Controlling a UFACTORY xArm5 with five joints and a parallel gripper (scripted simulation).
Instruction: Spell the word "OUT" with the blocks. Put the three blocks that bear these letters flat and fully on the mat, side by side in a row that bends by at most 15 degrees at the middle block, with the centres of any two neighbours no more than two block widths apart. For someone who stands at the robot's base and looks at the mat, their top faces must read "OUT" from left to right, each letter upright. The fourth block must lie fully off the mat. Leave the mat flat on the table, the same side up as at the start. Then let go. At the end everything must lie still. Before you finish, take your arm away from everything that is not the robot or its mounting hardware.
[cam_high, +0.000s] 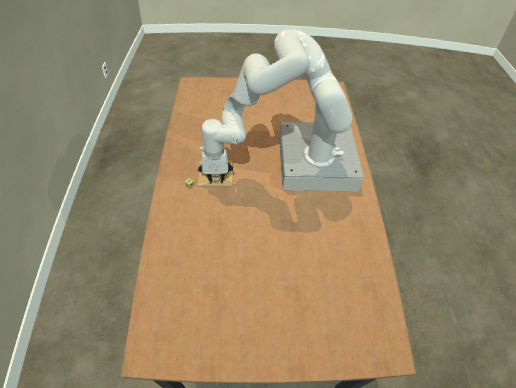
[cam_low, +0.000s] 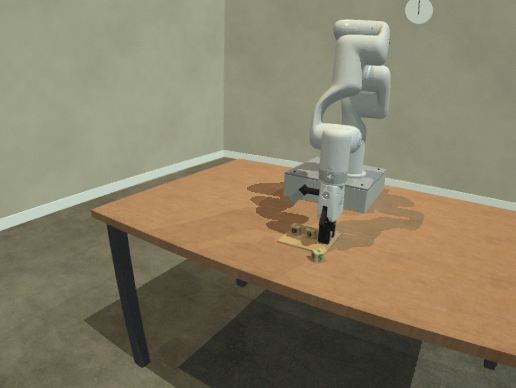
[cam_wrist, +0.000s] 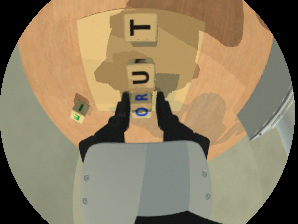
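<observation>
The U block lies 5 cm to the right of my hand and 1 cm below it. The rest, counted from my hand: tan mat: 5 cm to the right, 2 cm below.
</observation>
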